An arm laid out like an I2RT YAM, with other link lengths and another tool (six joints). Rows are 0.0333 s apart.
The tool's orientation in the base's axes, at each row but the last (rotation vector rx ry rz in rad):
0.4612, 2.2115, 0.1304
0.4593, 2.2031, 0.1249
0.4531, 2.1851, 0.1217
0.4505, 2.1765, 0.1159
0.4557, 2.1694, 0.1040
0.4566, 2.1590, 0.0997
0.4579, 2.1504, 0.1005
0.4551, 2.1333, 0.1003
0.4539, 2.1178, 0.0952
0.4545, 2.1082, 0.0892
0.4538, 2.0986, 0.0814
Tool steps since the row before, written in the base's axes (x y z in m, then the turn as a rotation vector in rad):
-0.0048, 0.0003, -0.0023, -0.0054, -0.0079, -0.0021
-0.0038, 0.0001, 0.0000, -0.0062, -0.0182, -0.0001
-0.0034, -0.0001, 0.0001, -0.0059, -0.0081, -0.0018
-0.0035, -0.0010, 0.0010, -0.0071, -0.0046, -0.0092
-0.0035, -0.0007, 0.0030, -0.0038, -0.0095, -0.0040
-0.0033, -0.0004, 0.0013, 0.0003, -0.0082, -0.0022
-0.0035, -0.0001, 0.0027, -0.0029, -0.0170, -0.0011
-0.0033, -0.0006, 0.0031, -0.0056, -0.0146, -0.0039
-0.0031, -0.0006, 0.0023, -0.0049, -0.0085, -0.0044
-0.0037, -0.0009, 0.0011, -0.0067, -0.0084, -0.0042
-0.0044, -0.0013, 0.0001, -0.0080, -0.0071, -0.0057
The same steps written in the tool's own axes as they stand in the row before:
0.0045, -0.0016, -0.0023, 0.0017, -0.0094, -0.0023
0.0022, -0.0010, -0.0030, -0.0031, -0.0186, -0.0035
0.0018, -0.0010, -0.0027, 0.0017, -0.0096, -0.0030
0.0008, -0.0017, -0.0033, 0.0092, -0.0085, 0.0003
-0.0007, -0.0009, -0.0045, 0.0017, -0.0109, 0.0002
0.0006, -0.0010, -0.0034, -0.0014, -0.0080, 0.0023
-0.0003, -0.0004, -0.0044, -0.0038, -0.0169, 0.0000
-0.0010, -0.0007, -0.0044, 0.0007, -0.0161, -0.0009
-0.0005, -0.0009, -0.0038, 0.0029, -0.0103, -0.0007
0.0006, -0.0016, -0.0036, 0.0036, -0.0107, -0.0023
0.0016, -0.0024, -0.0036, 0.0059, -0.0102, -0.0027

